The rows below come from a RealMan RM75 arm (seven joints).
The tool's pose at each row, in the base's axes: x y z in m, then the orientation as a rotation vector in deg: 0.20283, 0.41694, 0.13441, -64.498, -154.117, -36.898; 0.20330, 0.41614, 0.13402, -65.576, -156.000, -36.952; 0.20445, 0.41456, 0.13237, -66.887, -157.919, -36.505; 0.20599, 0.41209, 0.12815, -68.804, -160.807, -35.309; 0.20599, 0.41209, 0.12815, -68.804, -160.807, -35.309; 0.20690, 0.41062, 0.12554, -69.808, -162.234, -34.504; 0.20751, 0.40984, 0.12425, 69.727, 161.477, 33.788; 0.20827, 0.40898, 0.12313, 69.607, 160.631, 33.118; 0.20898, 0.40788, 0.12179, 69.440, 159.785, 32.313; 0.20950, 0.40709, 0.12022, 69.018, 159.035, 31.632
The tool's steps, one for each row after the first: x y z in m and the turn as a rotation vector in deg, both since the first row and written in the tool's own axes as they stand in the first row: -0.00096, -0.00029, 0.00000, -0.576, -2.044, -0.263; -0.00328, -0.00101, 0.00080, -0.877, -4.257, -0.382; -0.00723, -0.00285, 0.00352, -1.003, -7.596, -0.556; -0.00723, -0.00285, 0.00352, -1.003, -7.596, -0.556; -0.00960, -0.00397, 0.00522, -0.954, -9.289, -0.603; -0.01092, -0.00445, 0.00605, -1.002, -10.306, -0.637; -0.01234, -0.00482, 0.00668, -1.081, -11.302, -0.672; -0.01395, -0.00544, 0.00741, -1.092, -12.366, -0.735; -0.01530, -0.00608, 0.00848, -1.142, -13.359, -0.972
